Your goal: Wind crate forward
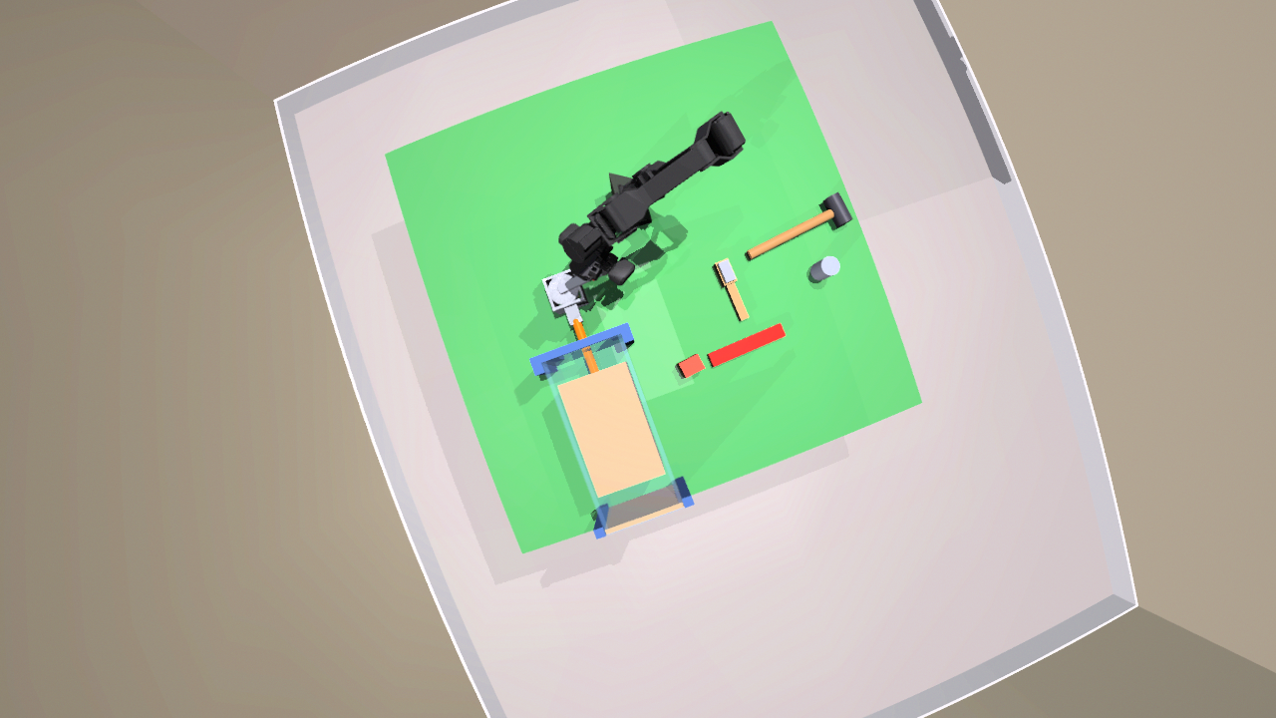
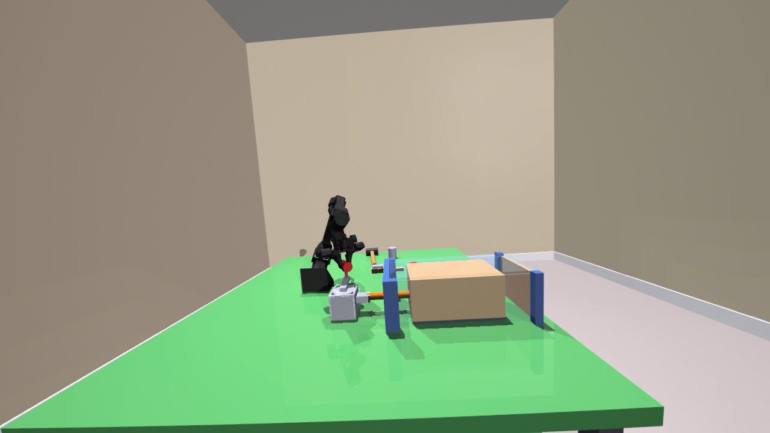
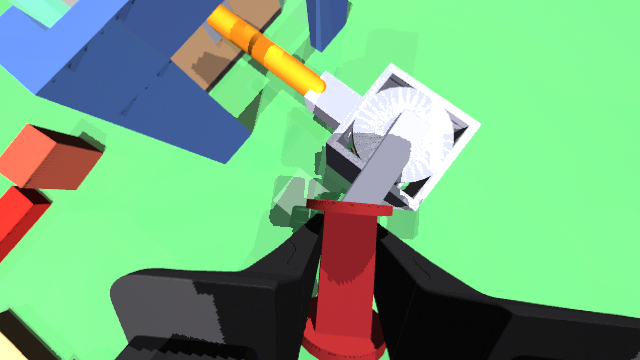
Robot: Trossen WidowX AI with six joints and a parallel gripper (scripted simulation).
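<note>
My gripper tip is now 2 cm to the left of the winch handle and 3 cm above it. From my gripper tip the other things lie so: blue steel frame 17 cm ahead, 6 cm to the right, 3 cm below; then winch 10 cm to the right, 10 cm below; then red knob 1 cm behind, 1 cm to the left.
</note>
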